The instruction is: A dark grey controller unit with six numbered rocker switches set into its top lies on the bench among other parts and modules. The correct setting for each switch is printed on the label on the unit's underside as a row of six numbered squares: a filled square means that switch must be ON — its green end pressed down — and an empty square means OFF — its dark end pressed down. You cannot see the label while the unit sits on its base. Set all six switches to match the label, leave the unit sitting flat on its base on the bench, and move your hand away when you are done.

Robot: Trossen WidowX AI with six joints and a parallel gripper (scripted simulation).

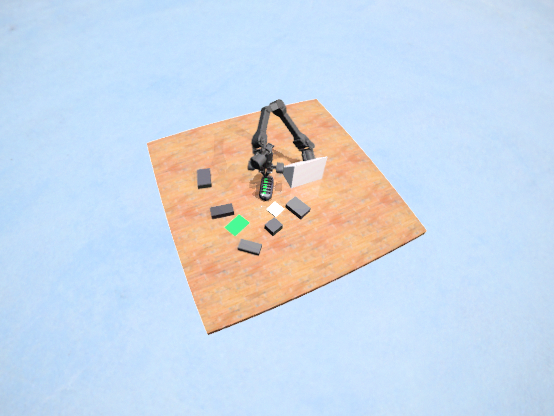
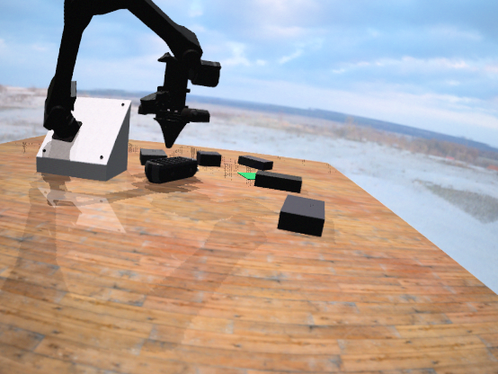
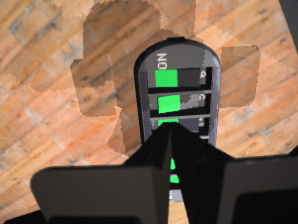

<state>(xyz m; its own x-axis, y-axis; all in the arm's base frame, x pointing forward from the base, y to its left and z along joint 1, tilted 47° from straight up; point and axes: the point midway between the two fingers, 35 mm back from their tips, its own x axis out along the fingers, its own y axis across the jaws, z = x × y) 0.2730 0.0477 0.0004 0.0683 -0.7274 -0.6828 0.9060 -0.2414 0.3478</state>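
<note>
Right now the white tile is 17 cm to the left of my gripper tip and 8 cm below it. Also, from my gripper tip: green tile 22 cm ahead, 20 cm to the left, 8 cm below; dark block 32 cm ahead, 15 cm to the right, 7 cm below.
</note>
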